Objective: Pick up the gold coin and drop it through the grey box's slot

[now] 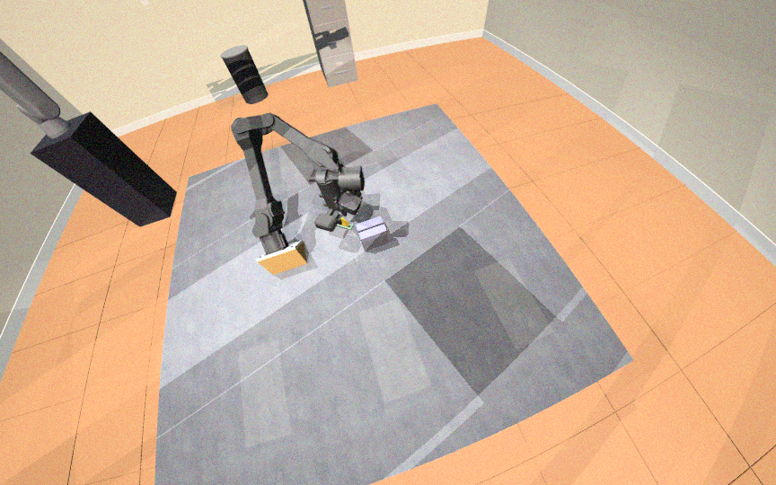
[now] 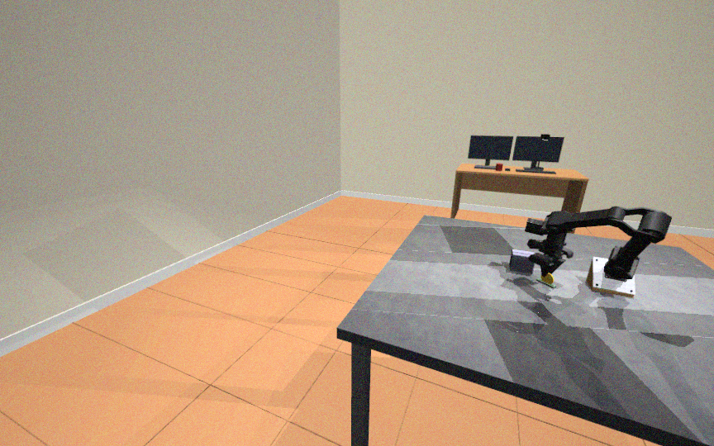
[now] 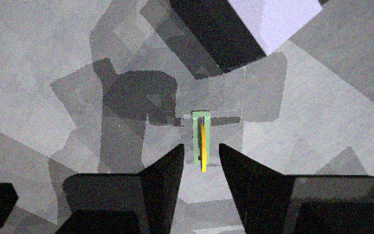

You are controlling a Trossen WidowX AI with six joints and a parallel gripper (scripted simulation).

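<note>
The gold coin is 1 cm below my gripper tip.
</note>
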